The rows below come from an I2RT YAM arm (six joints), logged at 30 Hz.
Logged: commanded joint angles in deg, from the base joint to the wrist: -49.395, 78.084, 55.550, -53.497, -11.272, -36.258; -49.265, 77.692, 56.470, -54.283, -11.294, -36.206; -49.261, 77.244, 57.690, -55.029, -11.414, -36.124; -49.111, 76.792, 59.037, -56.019, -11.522, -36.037; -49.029, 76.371, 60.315, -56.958, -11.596, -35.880; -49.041, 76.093, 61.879, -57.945, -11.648, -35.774; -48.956, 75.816, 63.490, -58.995, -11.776, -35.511; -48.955, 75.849, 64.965, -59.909, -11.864, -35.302; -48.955, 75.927, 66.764, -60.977, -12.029, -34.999; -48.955, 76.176, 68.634, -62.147, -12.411, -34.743; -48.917, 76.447, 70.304, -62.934, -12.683, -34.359
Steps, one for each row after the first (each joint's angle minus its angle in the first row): 0.130, -0.392, 0.920, -0.786, -0.022, 0.052; 0.134, -0.840, 2.140, -1.532, -0.142, 0.134; 0.284, -1.292, 3.487, -2.522, -0.250, 0.221; 0.366, -1.713, 4.765, -3.461, -0.324, 0.378; 0.354, -1.991, 6.329, -4.448, -0.376, 0.484; 0.439, -2.268, 7.940, -5.498, -0.504, 0.747; 0.440, -2.235, 9.415, -6.412, -0.592, 0.956; 0.440, -2.157, 11.214, -7.480, -0.757, 1.259; 0.440, -1.908, 13.084, -8.650, -1.139, 1.515; 0.478, -1.637, 14.754, -9.437, -1.411, 1.899
